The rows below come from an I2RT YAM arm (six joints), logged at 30 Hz.
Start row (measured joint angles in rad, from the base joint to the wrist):
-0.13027, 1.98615, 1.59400, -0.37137, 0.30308, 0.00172
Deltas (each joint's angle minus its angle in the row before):
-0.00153, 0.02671, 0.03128, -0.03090, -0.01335, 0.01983
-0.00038, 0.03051, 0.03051, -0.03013, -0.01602, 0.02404
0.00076, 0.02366, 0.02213, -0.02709, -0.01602, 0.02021
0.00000, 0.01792, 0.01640, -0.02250, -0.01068, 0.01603
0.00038, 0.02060, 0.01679, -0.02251, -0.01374, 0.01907
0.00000, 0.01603, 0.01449, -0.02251, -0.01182, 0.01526
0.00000, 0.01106, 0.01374, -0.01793, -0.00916, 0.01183
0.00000, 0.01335, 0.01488, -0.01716, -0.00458, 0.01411
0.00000, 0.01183, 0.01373, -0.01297, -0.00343, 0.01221
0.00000, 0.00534, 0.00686, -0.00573, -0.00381, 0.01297
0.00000, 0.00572, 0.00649, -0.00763, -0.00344, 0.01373
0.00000, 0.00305, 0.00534, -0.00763, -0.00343, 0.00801
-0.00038, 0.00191, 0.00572, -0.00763, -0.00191, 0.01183
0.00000, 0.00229, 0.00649, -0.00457, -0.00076, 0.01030
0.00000, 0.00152, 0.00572, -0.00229, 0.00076, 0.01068
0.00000, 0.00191, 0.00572, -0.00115, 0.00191, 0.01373
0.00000, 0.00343, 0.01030, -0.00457, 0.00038, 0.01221
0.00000, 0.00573, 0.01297, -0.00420, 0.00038, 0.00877
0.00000, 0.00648, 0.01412, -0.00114, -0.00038, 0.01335
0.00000, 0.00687, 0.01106, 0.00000, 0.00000, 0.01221
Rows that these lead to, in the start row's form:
-0.13180, 2.01286, 1.62528, -0.40227, 0.28973, 0.02155
-0.13218, 2.04337, 1.65579, -0.43240, 0.27371, 0.04559
-0.13142, 2.06703, 1.67792, -0.45949, 0.25769, 0.06580
-0.13142, 2.08495, 1.69432, -0.48199, 0.24701, 0.08183
-0.13104, 2.10555, 1.71111, -0.50450, 0.23327, 0.10090
-0.13104, 2.12158, 1.72560, -0.52701, 0.22145, 0.11616
-0.13104, 2.13264, 1.73934, -0.54494, 0.21229, 0.12799
-0.13104, 2.14599, 1.75422, -0.56210, 0.20771, 0.14210
-0.13104, 2.15782, 1.76795, -0.57507, 0.20428, 0.15431
-0.13104, 2.16316, 1.77481, -0.58080, 0.20047, 0.16728
-0.13104, 2.16888, 1.78130, -0.58843, 0.19703, 0.18101
-0.13104, 2.17193, 1.78664, -0.59606, 0.19360, 0.18902
-0.13142, 2.17384, 1.79236, -0.60369, 0.19169, 0.20085
-0.13142, 2.17613, 1.79885, -0.60826, 0.19093, 0.21115
-0.13142, 2.17765, 1.80457, -0.61055, 0.19169, 0.22183
-0.13142, 2.17956, 1.81029, -0.61170, 0.19360, 0.23556
-0.13142, 2.18299, 1.82059, -0.61627, 0.19398, 0.24777
-0.13142, 2.18872, 1.83356, -0.62047, 0.19436, 0.25654
-0.13142, 2.19520, 1.84768, -0.62161, 0.19398, 0.26989
-0.13142, 2.20207, 1.85874, -0.62161, 0.19398, 0.28210

